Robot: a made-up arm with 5 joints.
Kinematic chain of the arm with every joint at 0, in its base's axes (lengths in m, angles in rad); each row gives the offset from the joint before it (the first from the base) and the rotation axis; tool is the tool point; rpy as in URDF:
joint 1: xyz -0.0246 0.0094 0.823 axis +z
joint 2: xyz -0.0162 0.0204 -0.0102 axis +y
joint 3: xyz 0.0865 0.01 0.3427 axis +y
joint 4: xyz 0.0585 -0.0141 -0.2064 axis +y
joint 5: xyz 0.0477 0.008 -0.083 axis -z
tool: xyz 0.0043 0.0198 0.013 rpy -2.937 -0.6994 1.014
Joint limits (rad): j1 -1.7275..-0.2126 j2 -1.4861..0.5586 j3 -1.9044..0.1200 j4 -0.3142..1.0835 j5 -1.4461..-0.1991
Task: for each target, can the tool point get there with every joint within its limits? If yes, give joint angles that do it. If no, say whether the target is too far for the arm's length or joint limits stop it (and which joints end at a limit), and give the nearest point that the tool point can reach.
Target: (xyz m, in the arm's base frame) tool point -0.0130 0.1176 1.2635
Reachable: yes | joints -1.3626 -1.1154 -1.1484 0.4554 -1.2988
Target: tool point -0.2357 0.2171 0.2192
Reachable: no: joint limits stop it (at a limit: joint 1, joint 2, joint 3, joint 5) | nearest point 0.0918 0.0299 0.7884 | short by 0.683 m
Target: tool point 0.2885 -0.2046 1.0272
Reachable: yes | joints -0.7166 0.1108 -0.8921 -0.0878 -0.3804
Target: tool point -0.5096 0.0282 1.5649
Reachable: no: too far | nearest point -0.3478 0.1248 1.3405 | short by 0.293 m
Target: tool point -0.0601 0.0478 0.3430
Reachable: no: joint limits stop it (at a limit: joint 1, joint 2, joint 5) | nearest point 0.1109 0.0257 0.7790 | short by 0.469 m
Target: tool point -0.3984 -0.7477 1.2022
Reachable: no: too far | nearest point -0.0757 -0.5128 1.0953 | short by 0.413 m
